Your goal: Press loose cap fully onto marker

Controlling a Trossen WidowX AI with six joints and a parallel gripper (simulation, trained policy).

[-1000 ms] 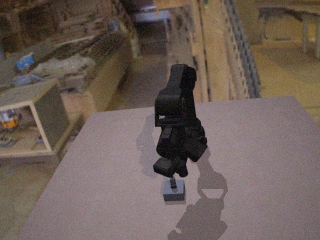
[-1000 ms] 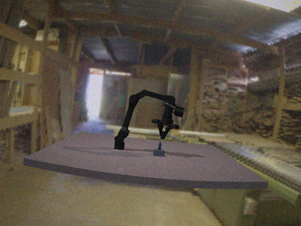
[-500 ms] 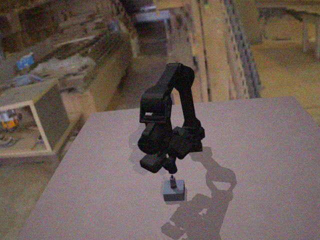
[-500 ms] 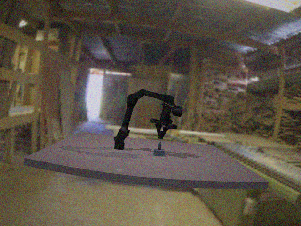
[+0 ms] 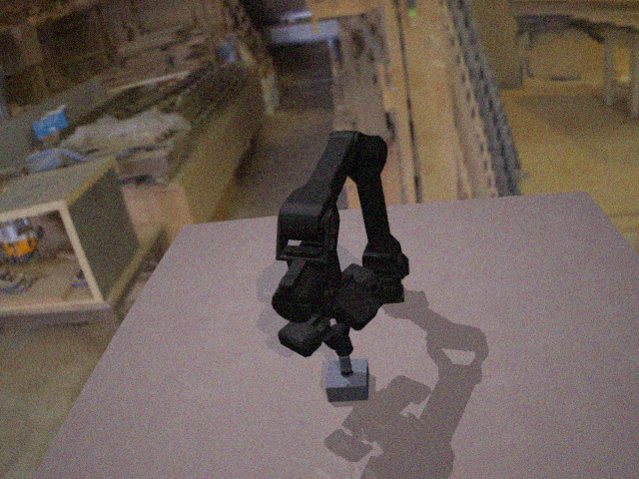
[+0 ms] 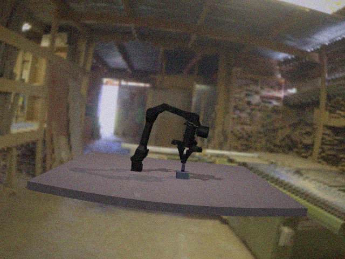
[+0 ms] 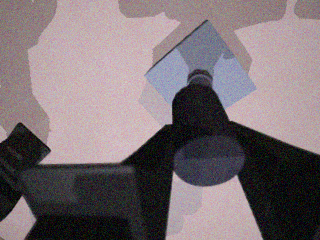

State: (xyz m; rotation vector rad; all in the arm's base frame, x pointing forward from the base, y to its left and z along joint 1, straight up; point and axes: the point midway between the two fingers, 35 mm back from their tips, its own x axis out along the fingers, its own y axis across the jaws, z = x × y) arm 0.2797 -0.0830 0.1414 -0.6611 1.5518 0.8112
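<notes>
Right now my gripper tip is 90 mm above the grey holder block, 10 mm to the right of it and 10 mm short of it. From my gripper tip the other things lie so: marker cap (10 mm above).
</notes>
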